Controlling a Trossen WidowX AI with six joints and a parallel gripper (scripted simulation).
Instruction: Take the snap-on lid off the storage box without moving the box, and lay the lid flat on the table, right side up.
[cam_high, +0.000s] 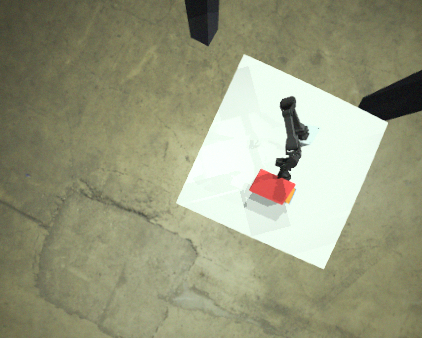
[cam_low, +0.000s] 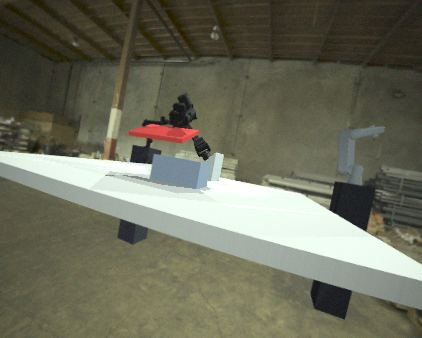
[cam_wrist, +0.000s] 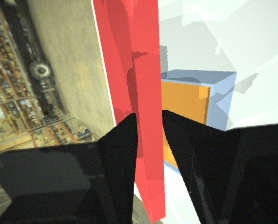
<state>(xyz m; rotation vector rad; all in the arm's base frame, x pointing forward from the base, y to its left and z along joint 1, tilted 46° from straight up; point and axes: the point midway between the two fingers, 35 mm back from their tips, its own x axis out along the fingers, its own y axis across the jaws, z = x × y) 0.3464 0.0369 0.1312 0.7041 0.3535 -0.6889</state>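
The red lid is 7 cm ahead of my gripper tip, 1 cm to the left of it and 3 cm below it. Also, from my gripper tip: storage box: 6 cm ahead, 11 cm to the left, 18 cm below.
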